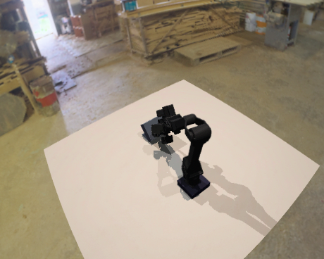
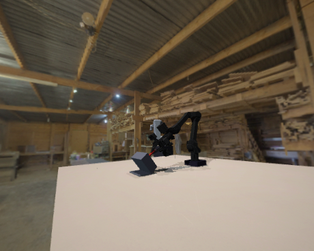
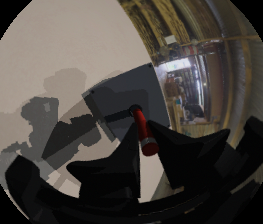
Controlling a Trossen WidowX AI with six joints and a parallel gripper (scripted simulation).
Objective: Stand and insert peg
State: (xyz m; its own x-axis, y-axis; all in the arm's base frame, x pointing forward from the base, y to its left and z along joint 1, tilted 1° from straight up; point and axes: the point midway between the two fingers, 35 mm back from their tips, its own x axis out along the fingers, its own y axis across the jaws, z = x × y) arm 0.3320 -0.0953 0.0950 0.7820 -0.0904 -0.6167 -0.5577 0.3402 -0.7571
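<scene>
Right now my gripper tip is 60 mm short of the sloped panel, 50 mm above it and 10 mm to the left of it. Also, from my gripper tip: peg (10 mm behind, 10 mm above).
</scene>
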